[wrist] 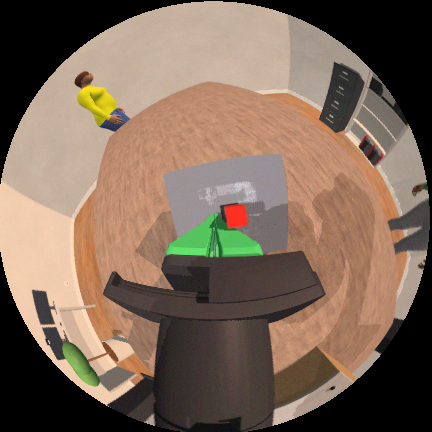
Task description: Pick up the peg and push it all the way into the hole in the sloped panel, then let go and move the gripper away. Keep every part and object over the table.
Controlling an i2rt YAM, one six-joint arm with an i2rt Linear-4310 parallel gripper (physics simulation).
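Frame: origin at the arm's base, x up, y left, z back, level; centimetres.
Seen in the pictures: gripper, between the fingertips: [213, 217].
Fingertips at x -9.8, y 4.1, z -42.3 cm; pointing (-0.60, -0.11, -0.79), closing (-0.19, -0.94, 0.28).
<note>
A point is followed by its place in that frame.
The red square peg [236, 216] @[x -4.7, y 2.2, z -40.1 cm] stands at the dark hole [223, 212] @[x -4.5, y 2.8, z -40.6 cm] in the grey sloped panel [185, 187] @[x -8.1, y 5.8, z -45.9 cm], a little above the view's middle. Its red end faces the camera, and a dark strip of the hole shows along its upper and left edges. How deep the peg sits cannot be told. My gripper [213, 217] @[x -9.8, y 4.1, z -42.3 cm] has its green fingertips together, with nothing between them. The tips are just left of the peg, over the panel; whether they touch the peg or the panel is unclear.
The panel stands on a wood-grained table [150, 130] @[x -15.7, y 17.1, z -83.3 cm], with shadows to its left and right. A person in a yellow top [100, 102] is beyond the table's upper left edge. A dark drawer cabinet [342, 97] stands beyond the upper right edge.
</note>
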